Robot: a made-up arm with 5 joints.
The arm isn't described. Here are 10 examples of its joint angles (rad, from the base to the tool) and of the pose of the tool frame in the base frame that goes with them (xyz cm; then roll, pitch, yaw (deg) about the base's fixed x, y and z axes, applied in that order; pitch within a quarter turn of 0, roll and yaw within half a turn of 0).
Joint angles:
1: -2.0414 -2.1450 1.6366 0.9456 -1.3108
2: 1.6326 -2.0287 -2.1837 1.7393 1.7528
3: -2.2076 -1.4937 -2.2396 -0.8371 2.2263
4: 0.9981 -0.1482 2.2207 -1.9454 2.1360
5: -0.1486 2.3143 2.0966 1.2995 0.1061
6: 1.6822 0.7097 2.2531 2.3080 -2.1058
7: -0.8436 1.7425 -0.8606 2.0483 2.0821
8: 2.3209 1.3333 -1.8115 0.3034 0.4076
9: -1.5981 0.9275 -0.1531 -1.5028 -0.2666
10: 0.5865 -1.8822 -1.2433 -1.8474 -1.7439
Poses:
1: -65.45 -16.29 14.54 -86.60 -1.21 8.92
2: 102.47 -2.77 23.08 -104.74 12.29 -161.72
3: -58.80 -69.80 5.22 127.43 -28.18 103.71
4: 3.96 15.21 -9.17 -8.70 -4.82 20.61
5: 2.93 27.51 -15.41 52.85 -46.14 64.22
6: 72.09 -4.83 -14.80 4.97 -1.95 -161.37
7: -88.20 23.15 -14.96 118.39 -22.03 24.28
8: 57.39 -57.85 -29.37 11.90 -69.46 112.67
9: -22.04 -15.27 8.76 -54.14 -6.93 -175.46
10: 35.54 33.35 21.51 121.57 10.95 30.00
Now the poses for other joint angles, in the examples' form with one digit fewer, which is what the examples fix.
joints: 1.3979 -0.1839 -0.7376 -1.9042 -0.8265
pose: 34.9 0.5 25.2 23.2 -8.8 21.4
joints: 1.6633 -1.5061 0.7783 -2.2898 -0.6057
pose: 39.0 -0.4 3.5 116.3 -36.5 -92.4
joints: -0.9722 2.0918 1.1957 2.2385 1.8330
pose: -1.5 1.7 -9.5 97.1 -12.8 142.0
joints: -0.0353 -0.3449 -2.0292 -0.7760 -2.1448
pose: 10.8 48.1 4.1 -21.6 -5.9 114.2
